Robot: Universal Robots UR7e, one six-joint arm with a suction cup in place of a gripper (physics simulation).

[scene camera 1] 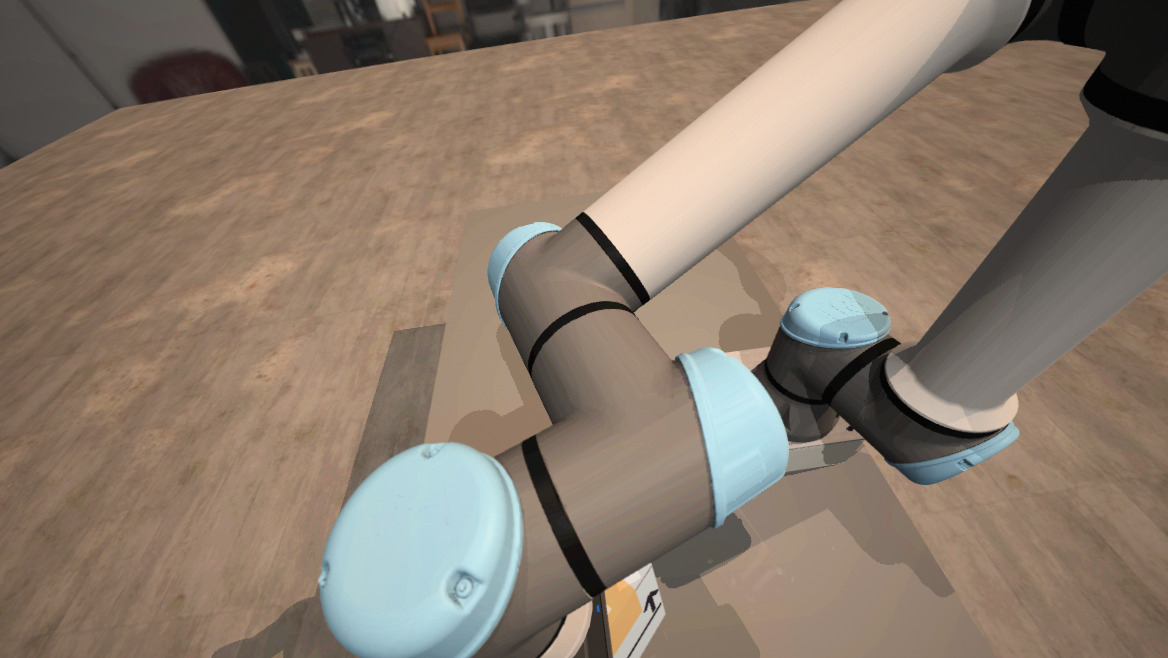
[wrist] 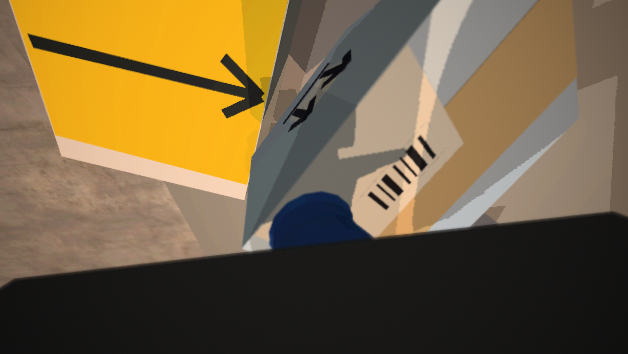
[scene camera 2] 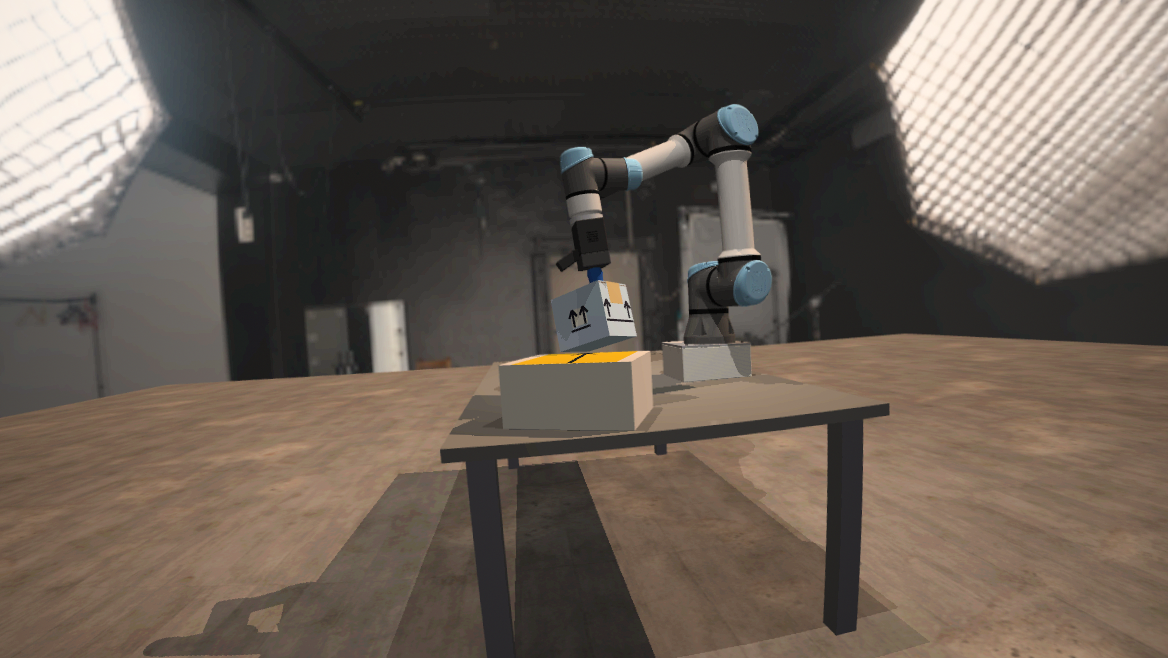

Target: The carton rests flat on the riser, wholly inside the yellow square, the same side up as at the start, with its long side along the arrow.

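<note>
The grey-white carton (scene camera 1: 625, 608) (scene camera 2: 578, 314) (wrist: 380, 110), with brown tape, a barcode label and black up-arrows, hangs from my blue suction cup (scene camera 2: 595, 274) (wrist: 315, 220), which touches its top near one end. In scene camera 2 the carton is tilted, its side arrows pointing up, and its underside is higher than the riser (scene camera 2: 566, 396) (wrist: 150, 169). The yellow square (scene camera 2: 539, 358) (wrist: 150, 125) bears a black arrow (wrist: 140, 67). In the wrist view the carton is beyond the arrowhead's edge, its tape line at an angle to the arrow. In scene camera 1 the arm hides the cup and most of the carton.
The riser stands on the table (scene camera 2: 760, 406) near its front left part in scene camera 2. The robot's base stands on a light block (scene camera 2: 707, 362) farther back to the right. The dark gripper body (wrist: 320, 300) fills the lower wrist view.
</note>
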